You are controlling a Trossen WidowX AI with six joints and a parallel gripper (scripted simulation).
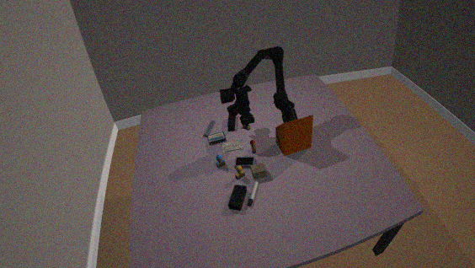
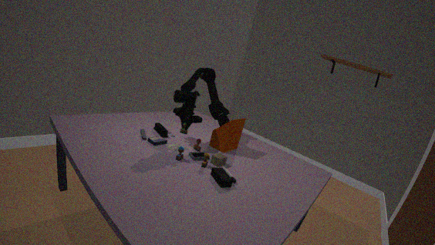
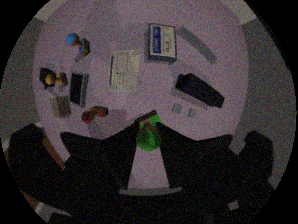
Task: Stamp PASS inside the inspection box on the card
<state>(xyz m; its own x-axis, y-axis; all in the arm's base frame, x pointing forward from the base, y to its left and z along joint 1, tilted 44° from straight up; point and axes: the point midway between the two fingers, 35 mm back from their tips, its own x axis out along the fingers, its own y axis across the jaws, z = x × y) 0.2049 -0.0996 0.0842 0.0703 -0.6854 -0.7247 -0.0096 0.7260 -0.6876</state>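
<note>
Now: the dark ink pad 60 mm ahead of my gripper tip, 200 mm to the left of it and 70 mm below it. Also, from my gripper tip: red-knobbed stamp (10 mm behind, 120 mm to the left, 50 mm below); then pale card (90 mm ahead, 60 mm to the left, 70 mm below); then green-knobbed stamp (right at my gripper tip).
</note>
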